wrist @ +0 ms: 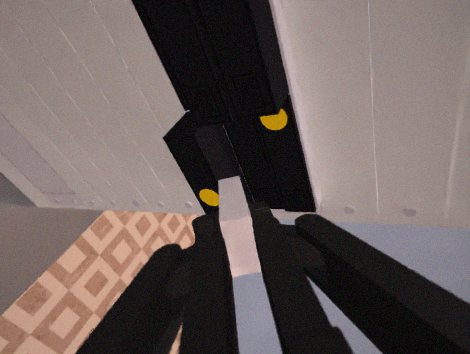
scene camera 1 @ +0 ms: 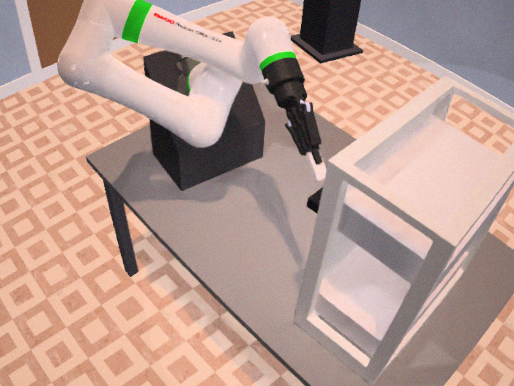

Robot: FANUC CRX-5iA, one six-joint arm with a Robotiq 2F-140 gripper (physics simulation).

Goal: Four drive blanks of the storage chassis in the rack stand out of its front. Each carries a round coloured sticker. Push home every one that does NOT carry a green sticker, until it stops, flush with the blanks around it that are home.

In view: the gripper (scene camera 1: 322, 179) and a rack (scene camera 1: 403, 209).
The gripper is seen too in the wrist view (wrist: 232, 197).
